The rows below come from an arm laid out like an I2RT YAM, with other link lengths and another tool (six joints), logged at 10 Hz.
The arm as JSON. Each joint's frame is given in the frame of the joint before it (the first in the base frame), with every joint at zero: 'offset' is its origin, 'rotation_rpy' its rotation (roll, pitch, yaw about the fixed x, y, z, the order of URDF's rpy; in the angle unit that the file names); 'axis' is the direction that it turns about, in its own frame. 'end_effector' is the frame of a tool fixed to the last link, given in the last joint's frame.
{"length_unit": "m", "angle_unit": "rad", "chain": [
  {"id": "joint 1", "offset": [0.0, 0.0, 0.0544], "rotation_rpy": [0.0, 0.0, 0.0], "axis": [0.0, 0.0, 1.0]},
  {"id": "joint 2", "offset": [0.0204, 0.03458, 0.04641], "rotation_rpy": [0.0, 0.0, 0.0], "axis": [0.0, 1.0, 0.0]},
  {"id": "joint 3", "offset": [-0.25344, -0.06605, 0.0], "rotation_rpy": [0.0, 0.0, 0.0], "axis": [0.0, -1.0, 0.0]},
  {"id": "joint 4", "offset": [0.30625, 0.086, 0.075], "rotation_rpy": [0.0, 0.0, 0.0], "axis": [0.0, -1.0, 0.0]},
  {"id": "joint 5", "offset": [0.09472, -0.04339, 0.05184], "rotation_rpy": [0.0, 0.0, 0.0], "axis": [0.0, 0.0, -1.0]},
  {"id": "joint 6", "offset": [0.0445, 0.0, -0.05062], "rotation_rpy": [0.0, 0.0, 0.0], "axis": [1.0, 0.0, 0.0]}
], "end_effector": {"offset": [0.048, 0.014, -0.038], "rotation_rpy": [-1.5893, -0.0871, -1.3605]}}
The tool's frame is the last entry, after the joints.
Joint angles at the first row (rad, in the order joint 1, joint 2, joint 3, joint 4, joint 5, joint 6):
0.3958, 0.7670, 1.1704, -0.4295, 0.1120, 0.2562
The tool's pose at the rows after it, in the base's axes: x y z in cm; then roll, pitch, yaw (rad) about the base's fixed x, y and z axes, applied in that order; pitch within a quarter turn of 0, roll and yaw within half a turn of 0:
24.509 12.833 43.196 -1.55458 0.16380 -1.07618
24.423 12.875 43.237 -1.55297 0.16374 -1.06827
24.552 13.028 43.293 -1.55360 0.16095 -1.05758
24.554 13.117 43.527 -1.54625 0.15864 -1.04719
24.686 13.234 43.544 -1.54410 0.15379 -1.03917
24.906 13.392 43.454 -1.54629 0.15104 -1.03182
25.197 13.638 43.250 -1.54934 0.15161 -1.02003
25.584 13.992 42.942 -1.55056 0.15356 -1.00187
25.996 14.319 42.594 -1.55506 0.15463 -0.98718
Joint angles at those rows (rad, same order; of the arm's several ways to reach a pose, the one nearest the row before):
0.3958, 0.7609, 1.1750, -0.4326, 0.1104, 0.2547
0.3957, 0.7593, 1.1751, -0.4326, 0.1028, 0.2546
0.3958, 0.7670, 1.1796, -0.4295, 0.0920, 0.2516
0.3957, 0.7700, 1.1842, -0.4234, 0.0828, 0.2501
0.3958, 0.7746, 1.1842, -0.4157, 0.0752, 0.2455
0.3957, 0.7823, 1.1843, -0.4096, 0.0675, 0.2424
0.3957, 0.7915, 1.1812, -0.4004, 0.0553, 0.2424
0.3958, 0.8023, 1.1735, -0.3836, 0.0369, 0.2439
0.3958, 0.8145, 1.1674, -0.3697, 0.0215, 0.2439

